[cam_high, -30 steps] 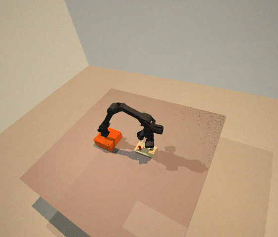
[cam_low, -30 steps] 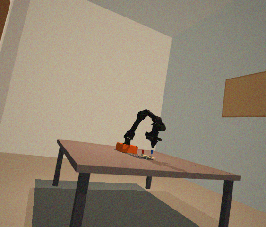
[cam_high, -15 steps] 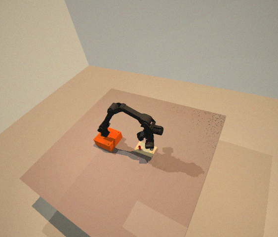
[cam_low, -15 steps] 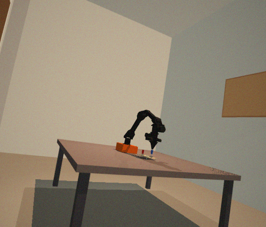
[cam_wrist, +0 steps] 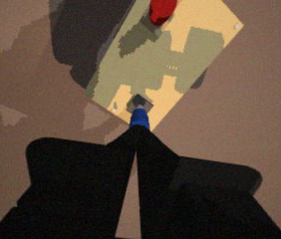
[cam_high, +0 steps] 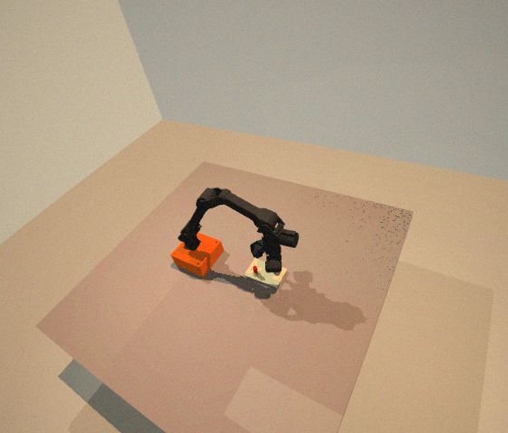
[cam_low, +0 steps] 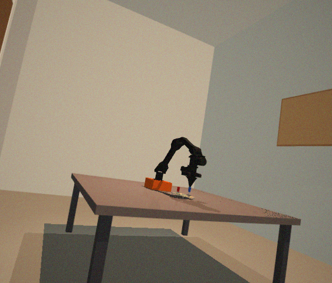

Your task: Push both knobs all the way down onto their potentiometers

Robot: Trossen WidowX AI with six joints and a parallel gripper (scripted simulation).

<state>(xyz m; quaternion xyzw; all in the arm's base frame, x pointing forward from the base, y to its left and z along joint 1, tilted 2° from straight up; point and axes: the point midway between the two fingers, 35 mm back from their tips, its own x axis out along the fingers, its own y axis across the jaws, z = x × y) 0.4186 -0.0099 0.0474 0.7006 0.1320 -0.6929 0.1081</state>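
My gripper tip is now 2 cm above the blue knob. From my gripper tip the other things lie so: red knob: 8 cm behind, 3 cm to the right, 3 cm below.
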